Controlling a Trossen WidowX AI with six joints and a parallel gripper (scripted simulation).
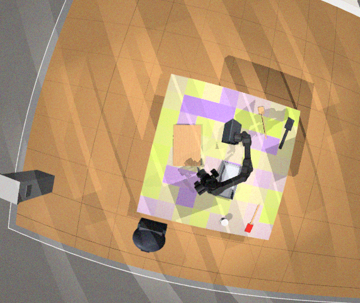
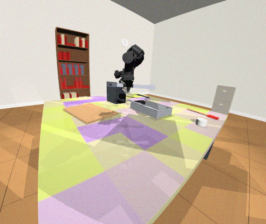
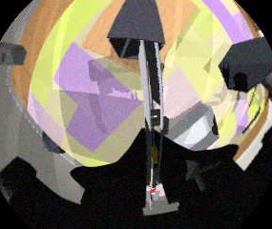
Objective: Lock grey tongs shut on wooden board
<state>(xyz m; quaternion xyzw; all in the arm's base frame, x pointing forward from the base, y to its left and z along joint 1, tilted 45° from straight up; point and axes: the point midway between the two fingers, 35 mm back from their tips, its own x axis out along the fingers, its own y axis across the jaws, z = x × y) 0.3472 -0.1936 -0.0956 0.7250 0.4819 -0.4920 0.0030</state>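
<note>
The wooden board lies 230 mm behind my gripper tip, 160 mm to the right of it and 160 mm below it. The rest, counted from my gripper tip: red spatula (380 mm ahead, 540 mm to the left, 160 mm below); white cup (400 mm ahead, 270 mm to the left, 150 mm below); roasting tin (20 mm ahead, 240 mm to the left, 140 mm below).
</note>
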